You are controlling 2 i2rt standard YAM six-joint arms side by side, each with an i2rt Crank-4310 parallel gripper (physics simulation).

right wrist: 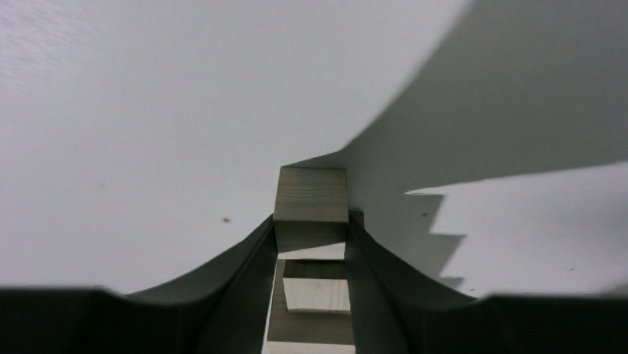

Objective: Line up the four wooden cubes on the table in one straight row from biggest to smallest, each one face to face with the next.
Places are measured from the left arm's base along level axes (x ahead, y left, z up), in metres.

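Pixels of known places: right gripper, fingertip midpoint: (pixel 311 219).
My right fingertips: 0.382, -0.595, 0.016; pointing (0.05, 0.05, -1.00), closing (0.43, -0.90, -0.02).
Note:
For each thing: its middle in the pictures, then the offset to it from my right fingertips, as dx, dy, dz. Level surfaces: height alone.
- wooden cube, body centre: (pixel 311 214) +0.003, +0.001, -0.001
- second cube, body centre: (pixel 325 262) -0.026, -0.020, +0.003
- wider third cube, body centre: (pixel 319 310) -0.067, -0.038, +0.010
- pale table top, surface height: dz -0.016
A wooden cube (pixel 311 194) is near the middle of the right wrist view, with a shaded grain face and a partly lit face. My right gripper (pixel 311 219) is shut on this cube, one fingertip at each side. Directly below it in the view is a second cube (pixel 318 295), and below that a wider third cube (pixel 309 327), cut off by the bottom edge. They line up roughly one behind another; the second sits slightly right. Whether the held cube touches the second is unclear. A small brown corner shows by the right fingertip; its cube is unclear. My left gripper is not in view.
The pale table top (pixel 175 125) has a few small brown specks. A broad arm shadow crosses it at the upper right, and a stepped shadow lies right of the cubes. The dark fingers hide both sides of the row.

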